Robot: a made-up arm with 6 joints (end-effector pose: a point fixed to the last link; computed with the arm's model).
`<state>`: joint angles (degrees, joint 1 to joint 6).
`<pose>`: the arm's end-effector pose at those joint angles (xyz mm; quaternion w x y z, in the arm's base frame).
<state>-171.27 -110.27 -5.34 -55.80 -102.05 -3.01</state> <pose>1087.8 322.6 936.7 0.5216 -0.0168 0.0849 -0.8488</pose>
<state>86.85 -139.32 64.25 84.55 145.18 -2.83</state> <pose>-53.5 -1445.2 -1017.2 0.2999 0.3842 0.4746 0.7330</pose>
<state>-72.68 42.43 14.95 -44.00 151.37 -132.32</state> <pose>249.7 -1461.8 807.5 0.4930 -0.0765 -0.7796 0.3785</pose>
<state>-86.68 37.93 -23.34 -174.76 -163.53 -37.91</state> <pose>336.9 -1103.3 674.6 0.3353 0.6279 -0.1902 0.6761</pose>
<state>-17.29 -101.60 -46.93 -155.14 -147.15 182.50</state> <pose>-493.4 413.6 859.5 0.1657 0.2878 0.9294 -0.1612</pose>
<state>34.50 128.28 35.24 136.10 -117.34 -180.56</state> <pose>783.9 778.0 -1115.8 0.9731 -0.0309 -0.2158 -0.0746</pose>
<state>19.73 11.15 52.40 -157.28 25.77 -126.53</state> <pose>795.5 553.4 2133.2 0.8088 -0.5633 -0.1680 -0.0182</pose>
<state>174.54 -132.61 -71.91 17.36 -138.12 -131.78</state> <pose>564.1 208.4 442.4 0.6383 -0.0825 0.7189 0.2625</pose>
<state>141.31 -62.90 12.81 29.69 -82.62 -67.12</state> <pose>922.4 -434.2 1876.6 0.5034 0.2488 0.4354 0.7036</pose>
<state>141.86 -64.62 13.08 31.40 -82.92 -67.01</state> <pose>965.1 -460.9 1847.9 0.5033 0.2657 0.4297 0.7011</pose>
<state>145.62 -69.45 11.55 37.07 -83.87 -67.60</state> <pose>1076.1 -471.8 1759.2 0.5024 0.2942 0.4245 0.6934</pose>
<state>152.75 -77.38 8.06 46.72 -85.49 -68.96</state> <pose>1243.8 -429.6 1597.9 0.4993 0.3335 0.4273 0.6759</pose>
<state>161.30 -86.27 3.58 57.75 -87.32 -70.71</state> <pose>1398.0 -319.1 1401.3 0.4946 0.3719 0.4423 0.6492</pose>
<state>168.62 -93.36 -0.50 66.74 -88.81 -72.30</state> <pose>1483.0 -188.3 1238.7 0.4909 0.3960 0.4618 0.6236</pose>
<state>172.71 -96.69 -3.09 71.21 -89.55 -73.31</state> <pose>1502.2 -103.3 1164.9 0.4897 0.4014 0.4734 0.6124</pose>
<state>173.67 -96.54 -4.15 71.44 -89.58 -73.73</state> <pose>1486.9 -77.3 1174.4 0.4899 0.3929 0.4740 0.6172</pose>
